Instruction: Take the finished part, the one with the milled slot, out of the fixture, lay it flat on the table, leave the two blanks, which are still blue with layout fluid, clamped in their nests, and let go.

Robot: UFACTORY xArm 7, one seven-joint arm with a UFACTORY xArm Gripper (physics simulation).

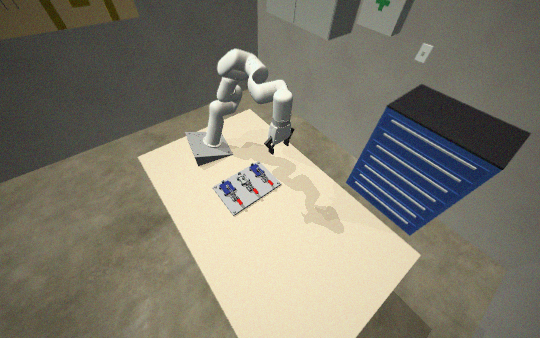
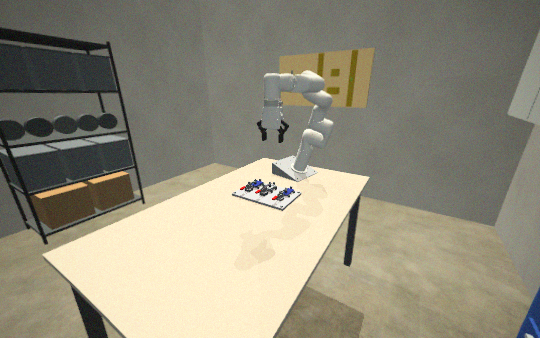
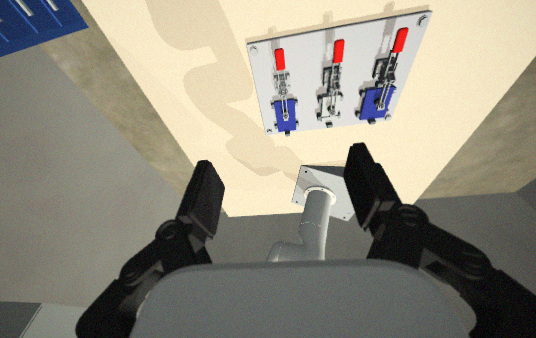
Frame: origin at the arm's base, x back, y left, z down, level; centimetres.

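Where they show: gripper, between the fingertips: (image 1: pixel 278 148) (image 2: pixel 272 141) (image 3: pixel 279 166); arm's base, origin of its link: (image 1: pixel 212 142) (image 2: pixel 298 168) (image 3: pixel 319 195).
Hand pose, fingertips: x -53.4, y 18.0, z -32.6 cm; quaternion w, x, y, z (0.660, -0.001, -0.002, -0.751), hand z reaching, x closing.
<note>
Things, the pixels of their centre, and the offset from my fingertips. Level surfaces: height alone.
- fixture plate, middle of its body: (image 3: pixel 329 86) (image 2: pixel 266 193) (image 1: pixel 247 185) dy -13.1, dx +10.7, dz +35.7 cm
- finished part, middle of its body: (image 3: pixel 329 107) dy -13.6, dx +14.9, dz +33.3 cm
- table, height of its surface: dz +36.4 cm
The fixture plate (image 1: pixel 230 204) (image 2: pixel 265 200) (image 3: pixel 307 50) lies on the table and holds three nests in a row. The finished part (image 3: pixel 325 107) is pale bare metal in the middle nest; its slot cannot be made out. One blue blank (image 1: pixel 228 188) (image 2: pixel 288 191) (image 3: pixel 371 104) and the other blue blank (image 1: pixel 257 170) (image 2: pixel 256 183) (image 3: pixel 291 115) sit in the outer nests. A toggle clamp's arm reaches over each part, with red handles (image 3: pixel 280 59) (image 3: pixel 338 51) (image 3: pixel 400 40) pointing away from the arm's base. My gripper (image 1: pixel 279 147) (image 2: pixel 272 140) (image 3: pixel 279 166) is open and empty, pointing down high above the table, off to the plate's side.
The arm's wedge-shaped base (image 1: pixel 192 143) (image 2: pixel 282 170) (image 3: pixel 299 187) stands on the table (image 1: pixel 280 260) (image 2: pixel 165 250) behind the fixture. A blue drawer cabinet (image 1: pixel 400 165) stands beyond the table's edge. A shelf rack (image 2: pixel 120 95) stands across the room.
</note>
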